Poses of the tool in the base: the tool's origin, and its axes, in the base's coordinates. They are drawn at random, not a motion.
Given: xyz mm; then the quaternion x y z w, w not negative.
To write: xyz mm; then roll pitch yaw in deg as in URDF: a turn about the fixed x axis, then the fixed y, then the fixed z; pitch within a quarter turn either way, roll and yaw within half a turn. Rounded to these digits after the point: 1 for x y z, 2 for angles.
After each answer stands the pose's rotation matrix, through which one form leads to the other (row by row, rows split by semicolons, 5 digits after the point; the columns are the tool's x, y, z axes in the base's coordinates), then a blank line. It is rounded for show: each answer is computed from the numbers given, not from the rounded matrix.
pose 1, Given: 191.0 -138.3 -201.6 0.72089 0.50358 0.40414 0.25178
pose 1, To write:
191.0 -138.3 -201.6 125.37 -19.21 79.87
0.16615 0.52254 0.83627; 0.92956 -0.36603 0.04402; 0.32910 0.77005 -0.54655

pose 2, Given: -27.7 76.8 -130.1 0.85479 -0.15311 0.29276 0.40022
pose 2, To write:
-27.7 76.8 -130.1 130.52 -38.54 -2.01
0.78170 -0.49609 0.37794; -0.02742 -0.63276 -0.77386; 0.62306 0.59456 -0.50823

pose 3, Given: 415.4 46.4 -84.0 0.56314 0.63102 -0.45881 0.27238
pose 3, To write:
415.4 46.4 -84.0 -147.70 59.37 115.26
-0.21737 0.96064 -0.17299; 0.46076 -0.05526 -0.88580; -0.86049 -0.27226 -0.43061

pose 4, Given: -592.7 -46.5 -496.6 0.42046 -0.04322 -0.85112 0.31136
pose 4, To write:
-592.7 -46.5 -496.6 27.56 43.54 -128.63
-0.45254 0.49366 -0.74263; -0.56635 -0.80237 -0.18826; -0.68881 0.33540 0.64269

